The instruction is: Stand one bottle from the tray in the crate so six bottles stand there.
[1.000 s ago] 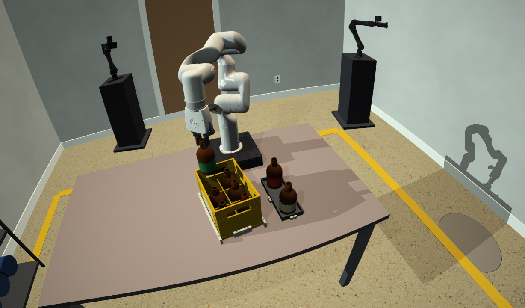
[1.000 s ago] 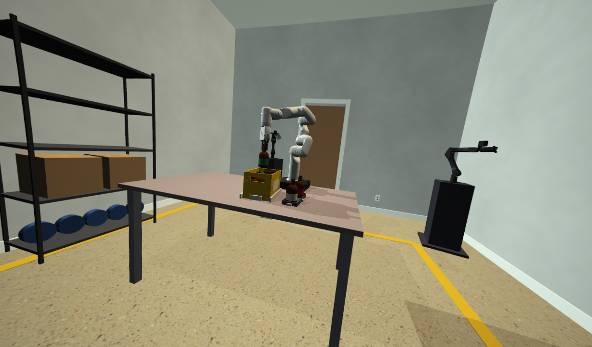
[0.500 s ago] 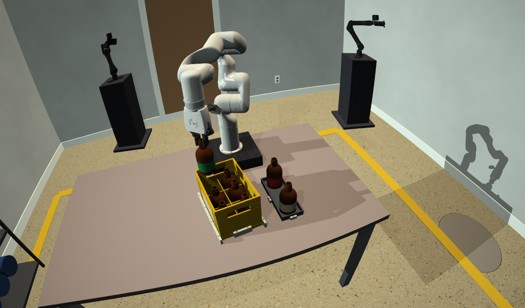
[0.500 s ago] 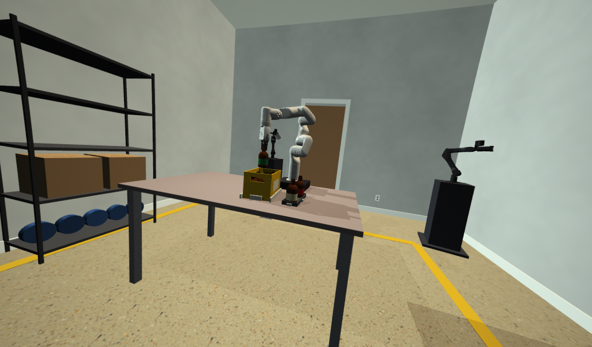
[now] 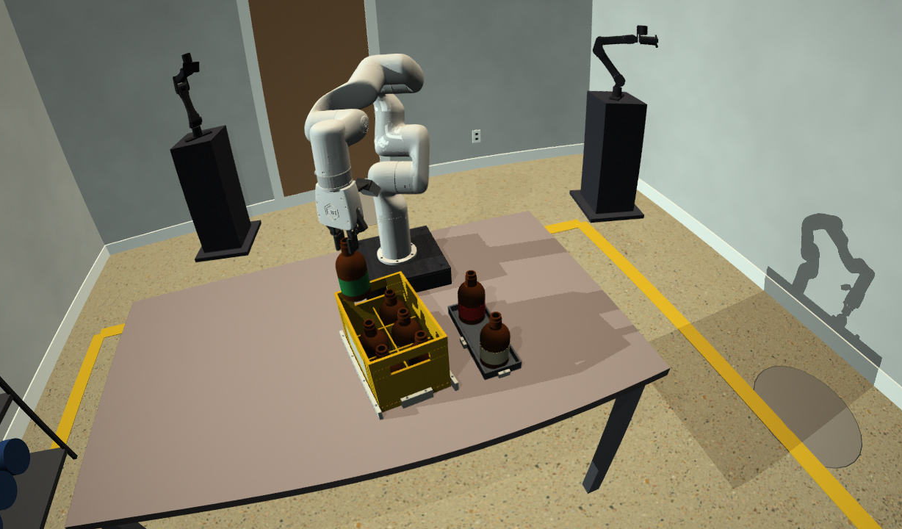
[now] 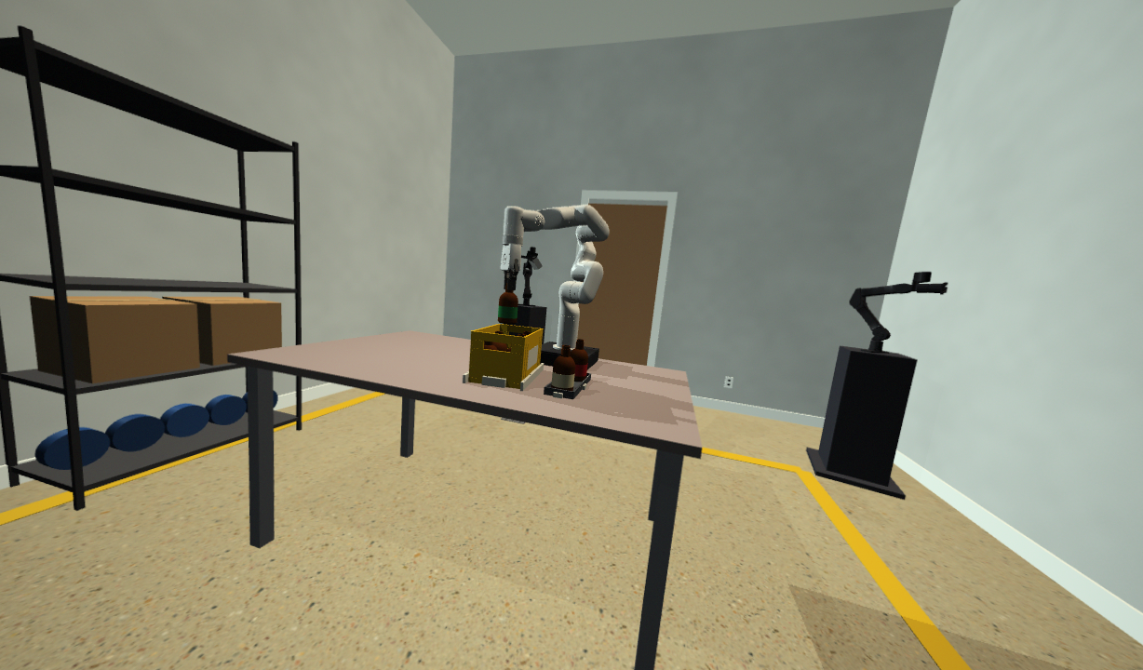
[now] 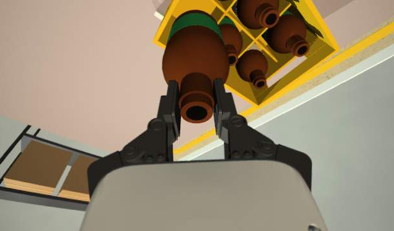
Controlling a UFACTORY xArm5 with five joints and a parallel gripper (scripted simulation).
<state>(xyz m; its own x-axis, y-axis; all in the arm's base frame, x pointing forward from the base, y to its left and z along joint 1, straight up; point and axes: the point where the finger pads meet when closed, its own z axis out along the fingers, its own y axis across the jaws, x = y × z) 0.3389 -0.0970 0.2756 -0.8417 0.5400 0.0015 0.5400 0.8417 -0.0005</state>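
Now: hand 70 mm short of the crate, 70 mm to the right of it and 250 mm above it.
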